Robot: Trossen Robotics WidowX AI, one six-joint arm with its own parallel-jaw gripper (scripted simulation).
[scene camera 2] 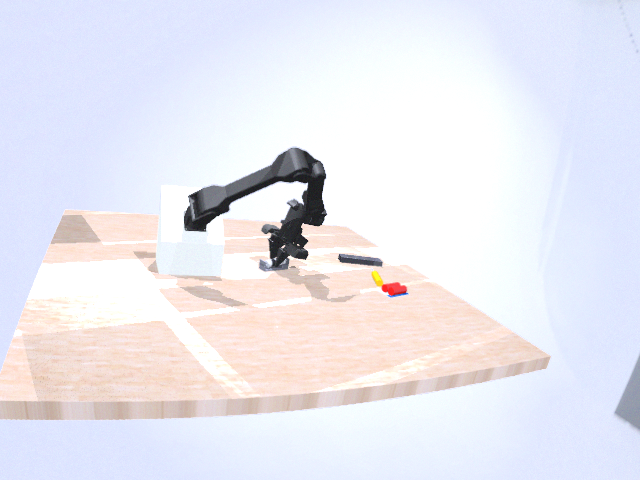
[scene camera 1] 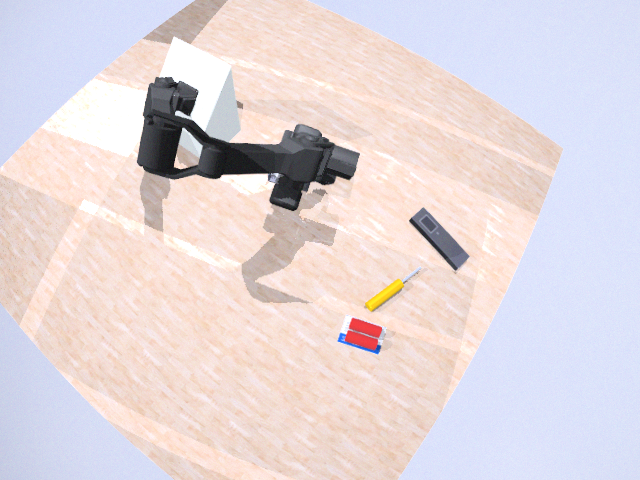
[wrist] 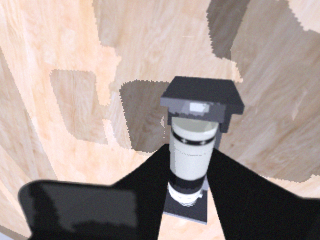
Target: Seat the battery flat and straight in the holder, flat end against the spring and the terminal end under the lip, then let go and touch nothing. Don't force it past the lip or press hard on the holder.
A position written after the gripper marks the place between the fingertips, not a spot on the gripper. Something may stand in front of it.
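Scene camera 2 shows the gripper (scene camera 2: 273,264), and scene camera 1 shows the gripper (scene camera 1: 290,176) as well. In the wrist view the gripper (wrist: 187,151) appears together with a battery (wrist: 191,144).
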